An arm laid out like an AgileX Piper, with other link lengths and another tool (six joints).
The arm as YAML. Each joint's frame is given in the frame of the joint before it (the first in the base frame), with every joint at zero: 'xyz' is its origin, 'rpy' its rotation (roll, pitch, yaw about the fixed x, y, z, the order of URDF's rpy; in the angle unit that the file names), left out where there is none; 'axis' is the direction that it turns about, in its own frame. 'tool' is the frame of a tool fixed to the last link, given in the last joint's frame.
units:
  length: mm
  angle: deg
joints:
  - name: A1
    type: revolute
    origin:
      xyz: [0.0, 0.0, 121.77]
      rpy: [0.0, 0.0, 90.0]
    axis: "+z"
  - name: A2
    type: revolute
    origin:
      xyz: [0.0, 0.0, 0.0]
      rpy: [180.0, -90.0, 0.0]
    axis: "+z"
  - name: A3
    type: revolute
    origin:
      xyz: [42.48, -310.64, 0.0]
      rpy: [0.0, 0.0, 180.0]
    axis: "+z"
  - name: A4
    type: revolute
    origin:
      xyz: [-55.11, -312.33, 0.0]
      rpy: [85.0, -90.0, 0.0]
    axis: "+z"
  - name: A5
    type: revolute
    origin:
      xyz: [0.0, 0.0, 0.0]
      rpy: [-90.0, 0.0, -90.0]
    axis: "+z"
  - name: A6
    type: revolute
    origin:
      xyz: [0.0, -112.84, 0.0]
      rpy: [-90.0, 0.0, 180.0]
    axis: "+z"
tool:
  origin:
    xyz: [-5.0, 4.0, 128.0]
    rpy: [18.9, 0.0, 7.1]
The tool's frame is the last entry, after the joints.
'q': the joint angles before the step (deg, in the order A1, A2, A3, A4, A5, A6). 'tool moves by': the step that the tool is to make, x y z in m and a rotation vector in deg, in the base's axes. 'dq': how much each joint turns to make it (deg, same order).
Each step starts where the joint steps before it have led.
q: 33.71, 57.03, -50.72, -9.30, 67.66, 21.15
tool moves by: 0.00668, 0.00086, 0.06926, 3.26, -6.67, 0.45
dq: 0.01, -2.43, -8.99, -0.51, 3.92, -1.26
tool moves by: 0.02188, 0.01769, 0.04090, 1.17, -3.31, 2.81
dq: 0.00, 4.26, -8.68, 0.76, 0.52, -3.22
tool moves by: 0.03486, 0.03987, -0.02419, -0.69, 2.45, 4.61
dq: 0.32, 9.10, -2.57, 2.90, -4.61, -3.70
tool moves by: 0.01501, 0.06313, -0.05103, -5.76, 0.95, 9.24
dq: 8.15, 9.98, -0.13, -3.63, -5.67, -0.59
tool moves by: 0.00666, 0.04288, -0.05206, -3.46, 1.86, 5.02
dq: 4.04, 8.45, 0.00, -1.29, -4.78, 0.01
